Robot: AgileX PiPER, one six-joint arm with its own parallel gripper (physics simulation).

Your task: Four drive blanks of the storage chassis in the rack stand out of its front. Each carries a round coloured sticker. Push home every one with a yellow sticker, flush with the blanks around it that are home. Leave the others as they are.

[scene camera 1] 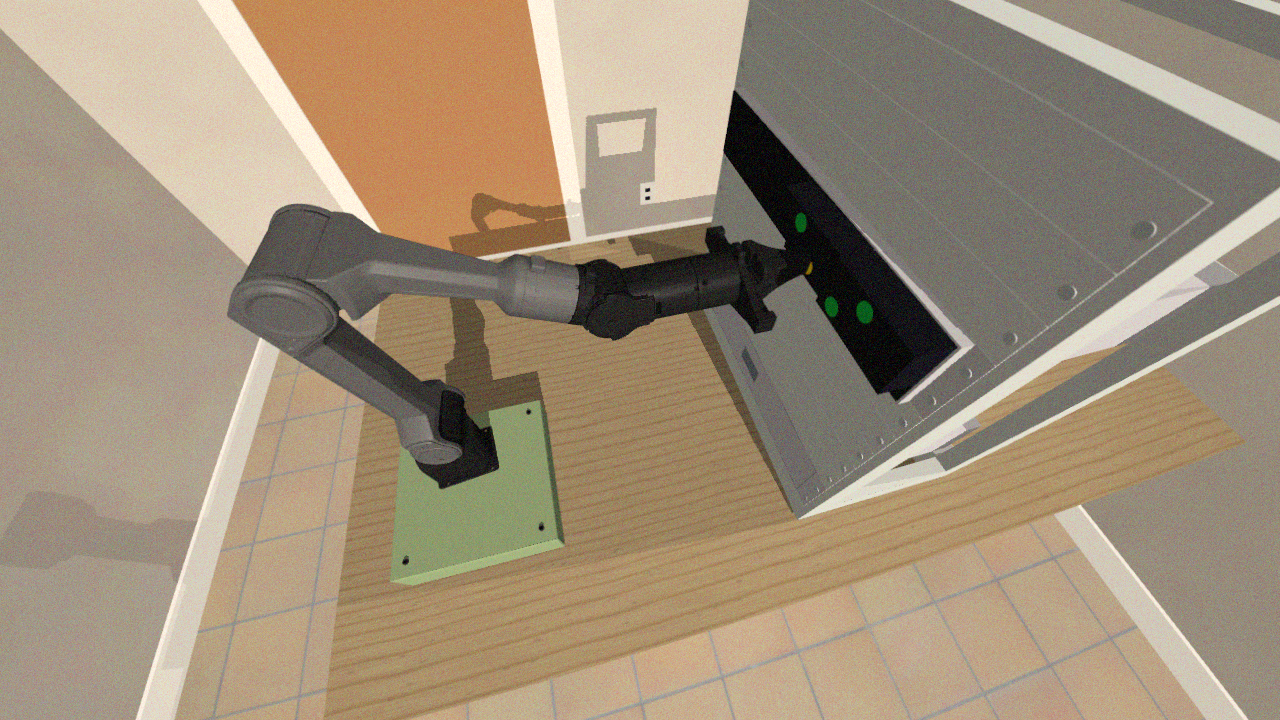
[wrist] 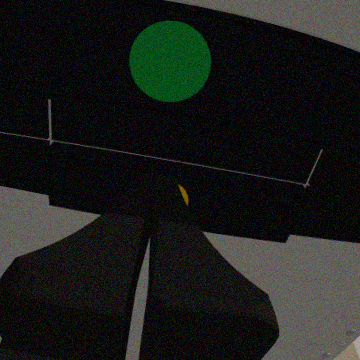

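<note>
The storage chassis is a dark recessed band in the rack. A blank with a yellow sticker has its sticker mostly covered by the fingertips. My gripper is shut with nothing between its fingers; its tips are at that blank's face, and contact is too dark to tell. A green sticker shows above the tips in the wrist view. In the scene view one green sticker is beyond the gripper, and two more, a green sticker and another green sticker, are on the near side. Blank edges are hard to see.
The grey rack surrounds the chassis, with a grey panel below the opening. The arm's base stands on a green plate on the wooden surface. An orange door and a wall outlet are behind.
</note>
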